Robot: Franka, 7 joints.
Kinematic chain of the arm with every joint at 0, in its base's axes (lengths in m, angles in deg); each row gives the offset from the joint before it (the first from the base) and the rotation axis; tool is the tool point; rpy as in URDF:
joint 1: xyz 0 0 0.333 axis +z
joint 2: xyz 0 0 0 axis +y
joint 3: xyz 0 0 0.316 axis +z
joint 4: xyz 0.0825 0 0 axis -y
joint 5: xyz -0.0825 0 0.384 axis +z
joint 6: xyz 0 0 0 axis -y
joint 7: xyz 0.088 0 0 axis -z
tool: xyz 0 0 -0.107 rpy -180 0 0
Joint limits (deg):
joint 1: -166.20..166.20
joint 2: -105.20..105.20
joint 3: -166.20..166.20
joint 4: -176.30..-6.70
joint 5: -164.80..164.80
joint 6: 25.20..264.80
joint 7: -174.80..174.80
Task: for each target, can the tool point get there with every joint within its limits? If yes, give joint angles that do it. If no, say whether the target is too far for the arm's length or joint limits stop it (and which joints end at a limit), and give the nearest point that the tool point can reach.
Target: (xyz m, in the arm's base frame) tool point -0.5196 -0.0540 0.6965
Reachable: yes | joints -62.64 -82.59 -60.13 -117.35 -31.74 182.84 -13.10
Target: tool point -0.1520 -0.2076 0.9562
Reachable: yes | joints -63.04 -52.48 -21.34 -101.66 -64.52 136.79 87.83
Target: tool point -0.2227 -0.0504 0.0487
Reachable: yes | joints 134.47 38.42 31.68 -160.78 91.56 130.95 66.70
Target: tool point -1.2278 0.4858 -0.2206
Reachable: no: too far | nearest point -0.7357 0.2911 0.0013 | short by 0.574 m
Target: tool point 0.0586 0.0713 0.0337
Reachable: yes | joints 80.25 51.98 6.69 -158.13 129.14 187.58 -77.15
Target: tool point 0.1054 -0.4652 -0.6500
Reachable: no: too far | nearest point 0.0896 -0.3953 -0.3466 | short by 0.312 m
